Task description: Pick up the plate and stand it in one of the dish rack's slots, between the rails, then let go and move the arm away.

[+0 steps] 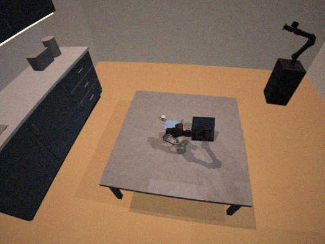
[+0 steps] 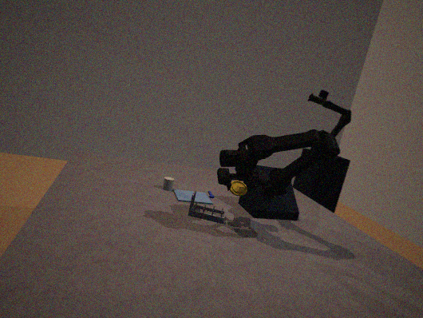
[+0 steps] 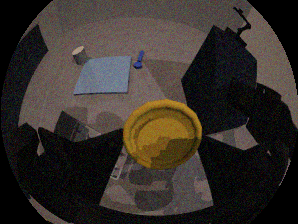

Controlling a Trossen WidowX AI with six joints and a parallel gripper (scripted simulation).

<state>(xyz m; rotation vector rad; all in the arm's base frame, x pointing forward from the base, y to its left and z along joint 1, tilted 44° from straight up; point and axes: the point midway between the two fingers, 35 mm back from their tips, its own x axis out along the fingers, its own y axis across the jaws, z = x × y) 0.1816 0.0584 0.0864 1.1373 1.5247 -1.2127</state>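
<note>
The grey dish rack is 11 cm ahead of my gripper tip, 9 cm below it and 2 cm to the left of it. The rest, counted from my gripper tip: yellow plate (1 cm above); then light blue mat (17 cm to the right, 13 cm ahead, 11 cm below); then blue spoon (22 cm to the right, 11 cm below, 3 cm ahead).
</note>
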